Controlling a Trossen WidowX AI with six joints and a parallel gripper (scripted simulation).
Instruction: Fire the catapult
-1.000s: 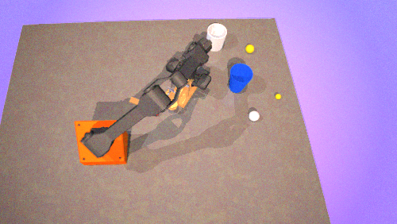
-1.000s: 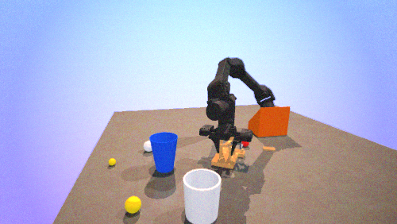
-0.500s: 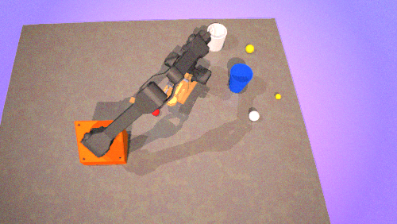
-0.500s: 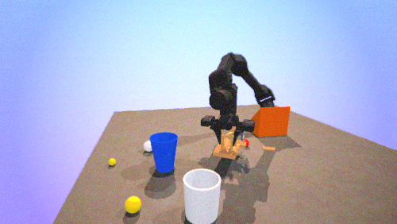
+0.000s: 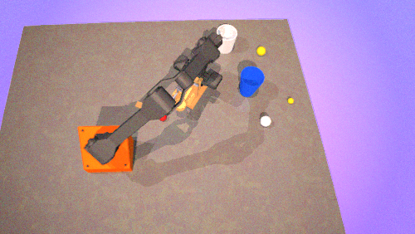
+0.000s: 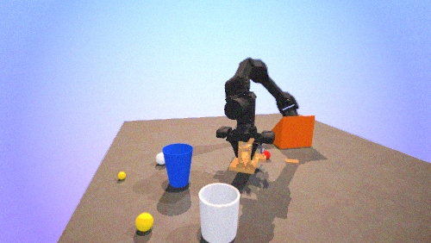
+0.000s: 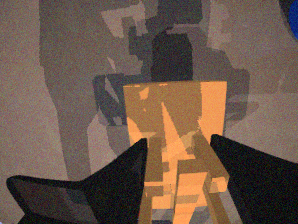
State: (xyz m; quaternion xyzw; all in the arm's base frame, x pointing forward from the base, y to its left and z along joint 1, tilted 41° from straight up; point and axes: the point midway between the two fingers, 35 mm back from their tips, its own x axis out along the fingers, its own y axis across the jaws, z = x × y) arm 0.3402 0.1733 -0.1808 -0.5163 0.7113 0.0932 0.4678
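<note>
Right now my gripper tip is 15 cm past the red ball, 12 cm to the left of it and 5 cm above it. From my gripper tip the other things lie so: orange peg: 23 cm behind, 6 cm to the right, 6 cm below; white mug: 15 cm ahead, 23 cm to the left, 4 cm below; blue cup: 22 cm ahead, 1 cm to the right, 4 cm below.
</note>
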